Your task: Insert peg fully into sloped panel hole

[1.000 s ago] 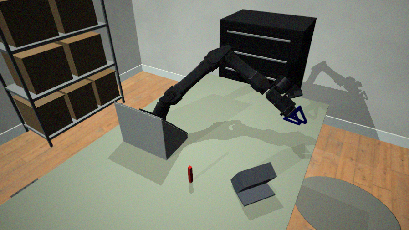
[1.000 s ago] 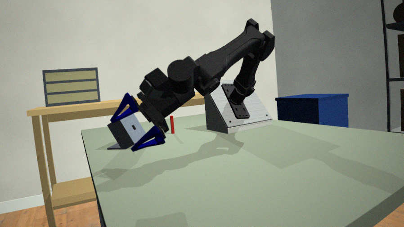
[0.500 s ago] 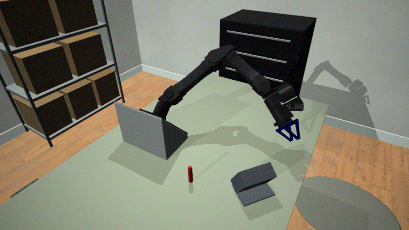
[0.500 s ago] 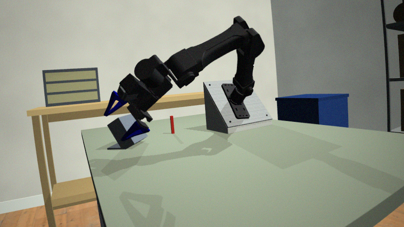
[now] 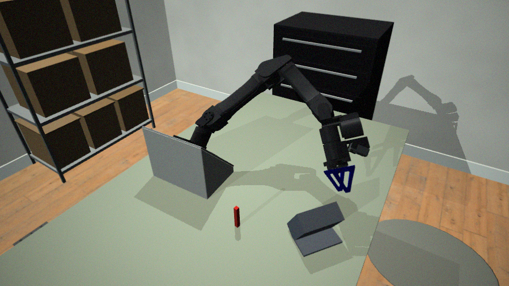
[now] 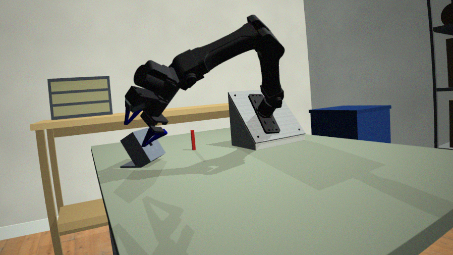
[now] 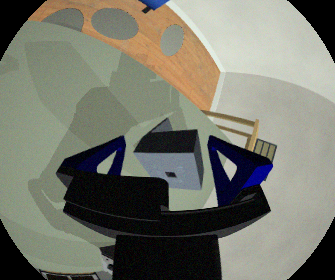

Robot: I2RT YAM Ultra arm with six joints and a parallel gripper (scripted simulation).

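My gripper is now 25 cm past the peg, 21 cm to the left of it and 8 cm above it.
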